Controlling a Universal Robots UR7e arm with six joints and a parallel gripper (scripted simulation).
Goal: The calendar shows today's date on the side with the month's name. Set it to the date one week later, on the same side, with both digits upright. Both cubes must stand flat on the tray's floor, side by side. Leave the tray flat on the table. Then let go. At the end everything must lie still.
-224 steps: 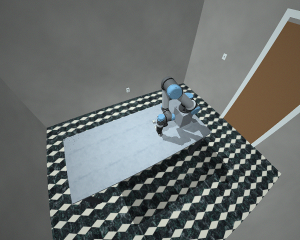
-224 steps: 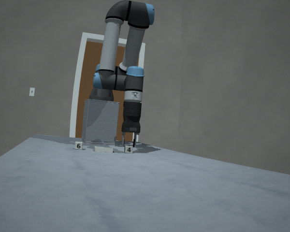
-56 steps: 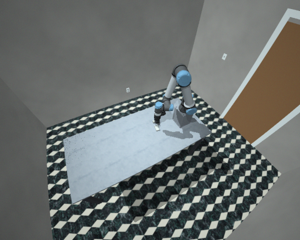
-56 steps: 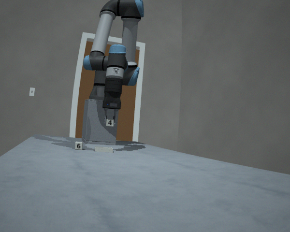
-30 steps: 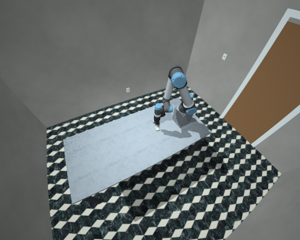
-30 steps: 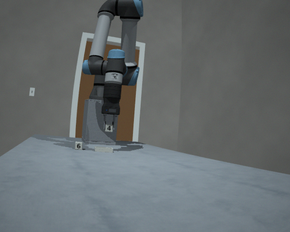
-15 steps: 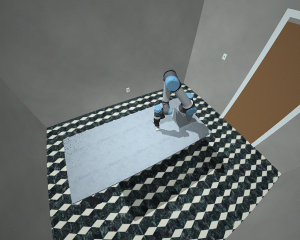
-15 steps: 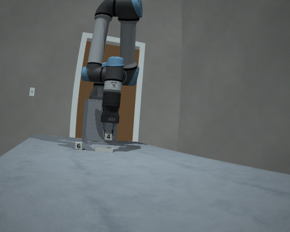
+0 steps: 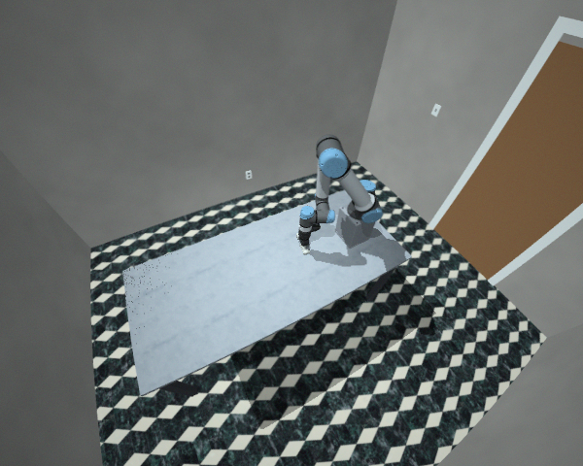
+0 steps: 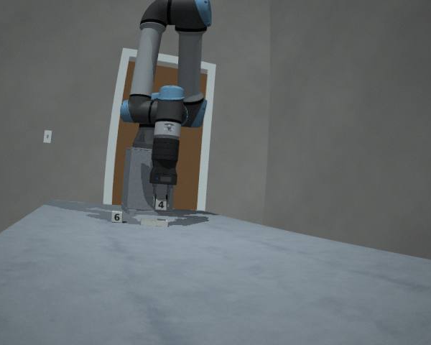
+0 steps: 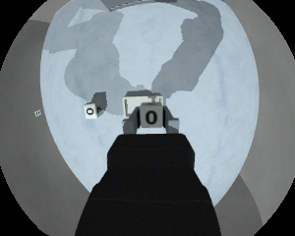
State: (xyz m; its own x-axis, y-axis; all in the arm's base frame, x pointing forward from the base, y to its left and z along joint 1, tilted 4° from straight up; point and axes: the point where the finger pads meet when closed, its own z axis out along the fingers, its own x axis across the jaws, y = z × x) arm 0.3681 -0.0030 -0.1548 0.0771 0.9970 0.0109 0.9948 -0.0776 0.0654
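The white calendar tray is 60 mm below my hand and 20 mm to the right of it.
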